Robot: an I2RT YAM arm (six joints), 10 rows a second.
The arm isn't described. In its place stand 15 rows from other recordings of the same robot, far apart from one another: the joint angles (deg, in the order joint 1, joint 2, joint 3, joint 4, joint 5, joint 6), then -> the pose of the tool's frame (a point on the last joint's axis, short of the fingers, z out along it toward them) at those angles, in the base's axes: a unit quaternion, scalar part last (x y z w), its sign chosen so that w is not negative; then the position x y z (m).
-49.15 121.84 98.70 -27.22 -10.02 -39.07 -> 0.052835 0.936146 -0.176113 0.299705 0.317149 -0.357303 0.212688
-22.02 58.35 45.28 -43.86 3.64 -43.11 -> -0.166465 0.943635 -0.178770 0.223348 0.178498 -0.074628 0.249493
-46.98 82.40 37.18 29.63 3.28 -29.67 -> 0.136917 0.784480 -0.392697 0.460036 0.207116 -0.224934 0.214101
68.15 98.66 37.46 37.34 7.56 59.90 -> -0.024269 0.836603 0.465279 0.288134 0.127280 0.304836 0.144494
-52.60 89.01 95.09 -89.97 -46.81 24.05 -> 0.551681 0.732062 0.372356 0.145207 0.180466 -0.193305 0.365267
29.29 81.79 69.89 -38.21 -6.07 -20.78 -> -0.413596 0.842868 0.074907 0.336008 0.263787 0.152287 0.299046
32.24 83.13 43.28 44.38 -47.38 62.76 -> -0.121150 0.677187 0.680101 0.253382 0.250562 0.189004 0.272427
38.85 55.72 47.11 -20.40 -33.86 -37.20 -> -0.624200 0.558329 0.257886 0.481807 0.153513 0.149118 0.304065
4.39 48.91 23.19 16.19 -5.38 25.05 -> 0.106917 0.755636 0.198598 0.614932 0.200338 0.018728 0.242085
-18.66 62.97 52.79 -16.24 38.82 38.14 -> 0.535298 0.621924 -0.194342 0.537492 0.222973 -0.098853 0.319151
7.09 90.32 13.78 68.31 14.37 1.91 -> 0.047887 0.753021 -0.043316 0.654820 0.243445 0.021376 0.137664
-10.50 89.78 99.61 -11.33 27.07 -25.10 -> 0.073498 0.711514 -0.367005 0.594687 0.346897 -0.080770 0.475679
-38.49 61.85 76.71 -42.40 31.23 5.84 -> 0.439944 0.710023 -0.361244 0.414510 0.152471 -0.144819 0.418810
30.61 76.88 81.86 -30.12 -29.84 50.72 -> 0.006444 0.827171 0.502512 0.251452 0.243913 0.164889 0.407095
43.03 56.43 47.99 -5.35 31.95 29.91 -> 0.082302 0.770943 0.178489 0.605817 0.178334 0.140703 0.332021
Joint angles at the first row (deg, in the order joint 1, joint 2, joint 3, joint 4, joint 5, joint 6):
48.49, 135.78, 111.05, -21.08, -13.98, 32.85
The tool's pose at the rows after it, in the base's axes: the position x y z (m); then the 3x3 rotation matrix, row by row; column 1 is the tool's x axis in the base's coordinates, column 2 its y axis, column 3 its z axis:
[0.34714 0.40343 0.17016], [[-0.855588 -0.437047 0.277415], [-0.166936 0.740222 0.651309], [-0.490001 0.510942 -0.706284]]
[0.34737 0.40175 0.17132], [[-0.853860 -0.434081 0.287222], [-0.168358 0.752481 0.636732], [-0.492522 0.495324 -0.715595]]
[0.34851 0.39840 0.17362], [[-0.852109 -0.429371 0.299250], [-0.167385 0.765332 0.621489], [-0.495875 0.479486 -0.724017]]
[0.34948 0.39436 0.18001], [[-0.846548 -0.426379 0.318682], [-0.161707 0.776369 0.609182], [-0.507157 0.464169 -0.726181]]
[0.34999 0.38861 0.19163], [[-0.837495 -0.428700 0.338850], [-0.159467 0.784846 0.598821], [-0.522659 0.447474 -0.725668]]
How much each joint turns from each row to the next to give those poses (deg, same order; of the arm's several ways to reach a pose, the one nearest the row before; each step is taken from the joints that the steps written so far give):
-0.06, 0.15, 0.11, -0.60, 1.00, 0.05
-0.08, -0.20, 0.10, -0.88, 0.94, -0.35
-0.27, -0.45, -0.07, -0.89, 0.94, -0.40
-0.30, -0.95, -0.18, -0.73, 1.12, -0.40
-0.40, -1.59, -0.13, -1.23, 1.00, -0.78

